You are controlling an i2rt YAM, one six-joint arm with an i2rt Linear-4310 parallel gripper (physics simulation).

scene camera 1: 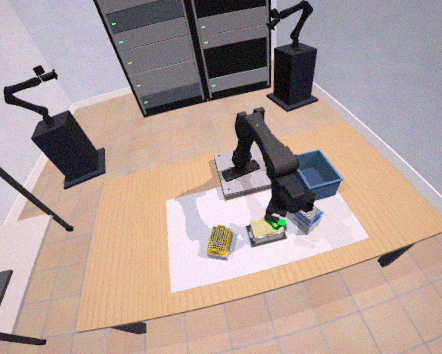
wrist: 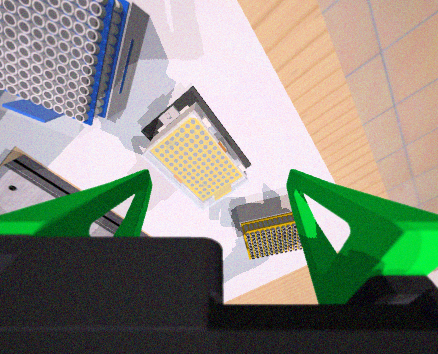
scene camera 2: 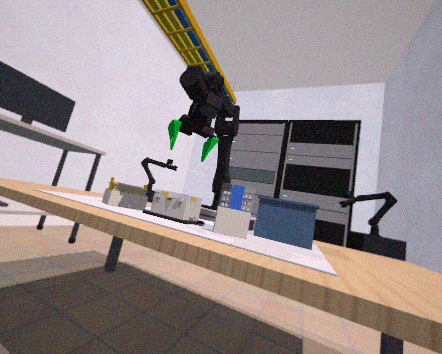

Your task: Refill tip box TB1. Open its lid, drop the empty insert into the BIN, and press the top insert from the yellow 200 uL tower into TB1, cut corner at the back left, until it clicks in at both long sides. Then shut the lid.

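Note:
The tip box TB1 (scene camera 1: pixel 266 231) (scene camera 2: pixel 176 206) (wrist: pixel 196 159) stands in a dark holder at the middle of the white mat; its clear lid looks shut, with the yellow insert with its grid of holes showing through. The yellow tower (scene camera 1: pixel 219 241) (scene camera 2: pixel 128 196) (wrist: pixel 271 238) stands to its left in scene camera 1; the right finger partly covers it in the wrist view. The blue BIN (scene camera 1: pixel 320 175) (scene camera 2: pixel 285 222) stands at the back right. My gripper (scene camera 1: pixel 278 223) (scene camera 2: pixel 187 155) (wrist: pixel 219 177) is open and empty, well above the table, over the TB1 area.
A blue-trimmed tower of pale tips (scene camera 1: pixel 308 220) (scene camera 2: pixel 232 215) (wrist: pixel 47 57) stands between TB1 and the bin. The arm's metal base plate (scene camera 1: pixel 246 189) (wrist: pixel 30 192) lies behind the white mat (scene camera 1: pixel 190 272). The wooden table (scene camera 1: pixel 120 240) extends around them.

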